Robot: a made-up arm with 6 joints.
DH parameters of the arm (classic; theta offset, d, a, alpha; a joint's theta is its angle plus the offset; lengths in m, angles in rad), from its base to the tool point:
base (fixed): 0 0.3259 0.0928 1.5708
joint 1: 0 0.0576 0.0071 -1.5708
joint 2: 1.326 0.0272 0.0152 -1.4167
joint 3: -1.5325 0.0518 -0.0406 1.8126
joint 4: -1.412 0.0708 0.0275 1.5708
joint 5: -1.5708 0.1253 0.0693 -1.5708
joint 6: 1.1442 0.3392 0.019 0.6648
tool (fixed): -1.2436 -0.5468 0 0
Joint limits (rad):
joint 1: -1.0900..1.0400
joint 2: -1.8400..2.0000
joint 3: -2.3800..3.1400
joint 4: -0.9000..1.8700
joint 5: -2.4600..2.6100
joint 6: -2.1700..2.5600
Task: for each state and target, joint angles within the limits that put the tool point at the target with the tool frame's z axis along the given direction. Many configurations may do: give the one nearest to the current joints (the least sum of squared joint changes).
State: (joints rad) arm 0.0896 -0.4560 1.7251 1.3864 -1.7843 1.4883
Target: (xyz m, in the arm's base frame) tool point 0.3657 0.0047 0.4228 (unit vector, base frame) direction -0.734 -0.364 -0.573
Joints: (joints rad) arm 0.5132 -0.5347 1.8741 1.1676 -1.8762 0.5027
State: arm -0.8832 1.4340 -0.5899 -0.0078 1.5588 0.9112
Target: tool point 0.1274 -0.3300 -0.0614 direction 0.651 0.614 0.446
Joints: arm -0.1532 1.7589 0.1795 -0.4395 1.5241 1.6847
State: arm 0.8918 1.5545 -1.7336 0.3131 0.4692 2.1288
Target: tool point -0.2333 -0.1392 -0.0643 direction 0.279 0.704 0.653
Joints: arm 0.7991 1.8720 -1.6293 -0.0440 -0.1559 1.8531
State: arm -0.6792 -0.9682 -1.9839 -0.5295 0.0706 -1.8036
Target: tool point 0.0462 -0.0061 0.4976 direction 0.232 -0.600 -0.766
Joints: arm -1.0900 -0.9718 -1.7020 -0.0429 0.4060 -1.0698
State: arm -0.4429 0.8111 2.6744 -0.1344 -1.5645 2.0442
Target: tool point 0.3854 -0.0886 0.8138 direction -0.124 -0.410 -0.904
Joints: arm -0.6378 1.4051 2.7843 -0.3206 -1.6320 2.1054
